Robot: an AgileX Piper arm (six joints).
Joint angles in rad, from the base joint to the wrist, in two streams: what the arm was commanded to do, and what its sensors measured. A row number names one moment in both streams.
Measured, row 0:
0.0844 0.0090 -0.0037 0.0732 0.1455 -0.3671
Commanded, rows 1 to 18:
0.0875 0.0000 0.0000 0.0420 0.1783 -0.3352
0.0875 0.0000 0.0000 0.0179 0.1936 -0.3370
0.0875 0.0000 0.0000 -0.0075 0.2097 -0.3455
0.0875 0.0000 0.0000 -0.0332 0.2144 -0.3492
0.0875 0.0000 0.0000 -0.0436 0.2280 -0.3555
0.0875 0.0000 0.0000 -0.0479 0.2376 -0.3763
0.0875 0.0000 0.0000 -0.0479 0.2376 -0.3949
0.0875 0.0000 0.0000 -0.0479 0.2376 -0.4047
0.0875 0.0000 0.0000 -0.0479 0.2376 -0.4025
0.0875 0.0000 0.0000 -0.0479 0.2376 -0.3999
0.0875 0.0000 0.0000 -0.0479 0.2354 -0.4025
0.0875 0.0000 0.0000 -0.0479 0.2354 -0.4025
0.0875 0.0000 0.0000 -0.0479 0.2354 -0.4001
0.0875 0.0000 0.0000 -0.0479 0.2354 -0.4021
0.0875 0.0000 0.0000 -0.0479 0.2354 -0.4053
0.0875 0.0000 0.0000 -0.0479 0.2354 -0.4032
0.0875 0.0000 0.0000 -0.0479 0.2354 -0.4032
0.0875 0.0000 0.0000 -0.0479 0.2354 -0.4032
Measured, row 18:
0.0844 0.0052 -0.0037 -0.0366 0.2303 -0.3935
